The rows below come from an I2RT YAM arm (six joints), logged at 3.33 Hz.
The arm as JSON. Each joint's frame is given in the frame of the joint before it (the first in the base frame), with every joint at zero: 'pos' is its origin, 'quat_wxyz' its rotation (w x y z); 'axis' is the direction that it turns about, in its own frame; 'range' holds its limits. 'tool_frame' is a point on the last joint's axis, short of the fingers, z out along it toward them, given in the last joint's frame.
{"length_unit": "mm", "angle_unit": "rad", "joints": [
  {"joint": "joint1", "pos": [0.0, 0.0, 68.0], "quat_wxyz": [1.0, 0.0, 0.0, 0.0], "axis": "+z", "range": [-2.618, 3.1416]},
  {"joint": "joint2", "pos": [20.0, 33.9, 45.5], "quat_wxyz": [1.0, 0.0, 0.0, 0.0], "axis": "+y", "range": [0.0, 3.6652]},
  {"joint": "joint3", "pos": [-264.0, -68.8, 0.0], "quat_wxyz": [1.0, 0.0, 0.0, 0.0], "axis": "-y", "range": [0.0, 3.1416]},
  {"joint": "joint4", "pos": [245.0, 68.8, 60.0], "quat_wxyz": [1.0, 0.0, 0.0, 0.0], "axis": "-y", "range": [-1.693, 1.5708]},
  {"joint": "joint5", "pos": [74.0, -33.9, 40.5], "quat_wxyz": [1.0, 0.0, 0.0, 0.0], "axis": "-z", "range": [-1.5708, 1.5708]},
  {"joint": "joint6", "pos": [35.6, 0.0, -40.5], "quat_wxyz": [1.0, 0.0, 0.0, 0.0], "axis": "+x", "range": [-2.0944, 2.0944]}
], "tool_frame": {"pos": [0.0, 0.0, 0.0], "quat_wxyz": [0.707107, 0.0, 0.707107, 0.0]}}
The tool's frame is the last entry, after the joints.
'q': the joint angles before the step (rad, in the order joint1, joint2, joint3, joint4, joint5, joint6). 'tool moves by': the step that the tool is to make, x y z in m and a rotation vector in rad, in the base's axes. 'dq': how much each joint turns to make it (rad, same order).
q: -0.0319, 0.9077, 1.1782, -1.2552, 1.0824, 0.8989
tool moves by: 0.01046, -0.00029, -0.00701, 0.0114, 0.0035, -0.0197
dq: 0.0005, 0.0393, -0.0099, 0.0019, 0.0012, 0.0492
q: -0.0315, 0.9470, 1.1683, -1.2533, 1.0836, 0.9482
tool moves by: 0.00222, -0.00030, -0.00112, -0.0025, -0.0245, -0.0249
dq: 0.0000, 0.0111, 0.0000, -0.0039, 0.0141, 0.0446
